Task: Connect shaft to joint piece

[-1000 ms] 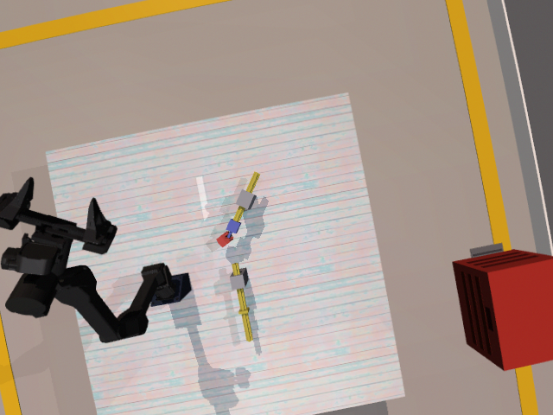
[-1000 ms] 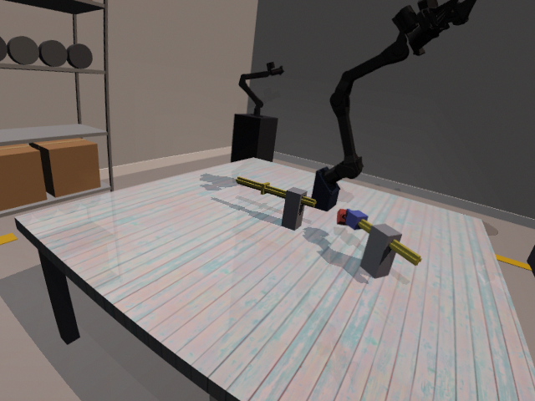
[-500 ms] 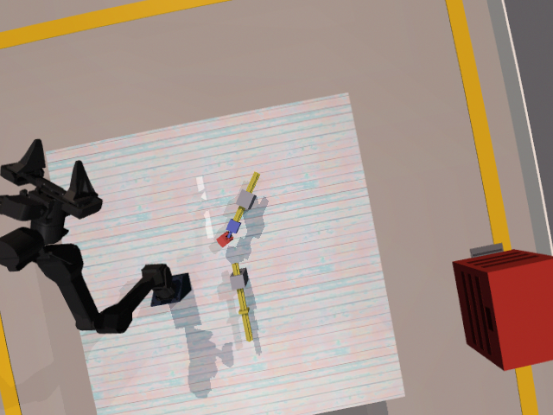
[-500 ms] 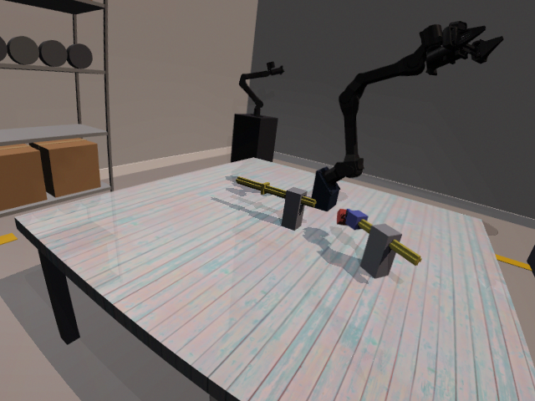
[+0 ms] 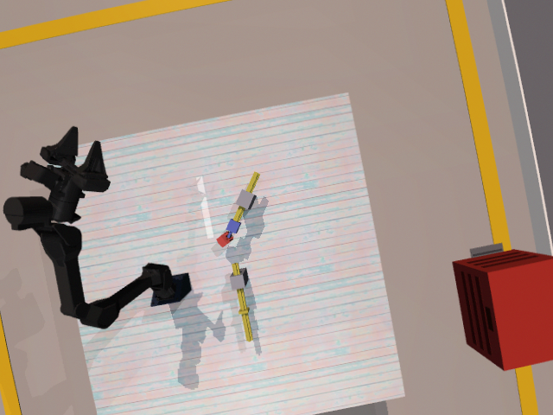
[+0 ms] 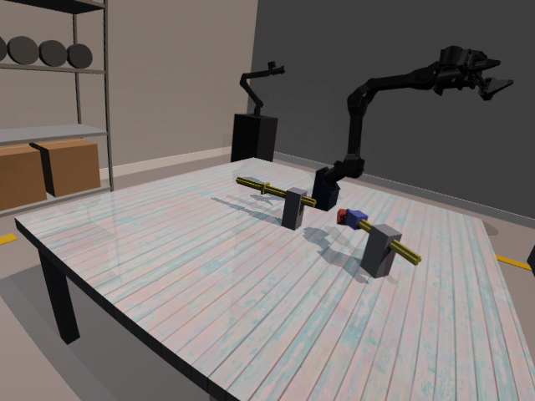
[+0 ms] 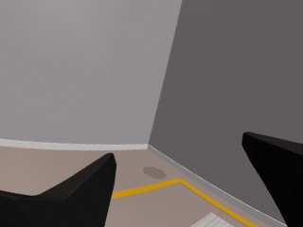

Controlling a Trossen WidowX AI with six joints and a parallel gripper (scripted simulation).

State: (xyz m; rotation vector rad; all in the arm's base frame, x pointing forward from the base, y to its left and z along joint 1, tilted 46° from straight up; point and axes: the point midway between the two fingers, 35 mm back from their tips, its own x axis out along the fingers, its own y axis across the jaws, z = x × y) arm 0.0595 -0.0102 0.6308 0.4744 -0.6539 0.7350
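Now: gripper tip 18 cm short of the red joint piece, 32 cm to the left of it and 49 cm above it.
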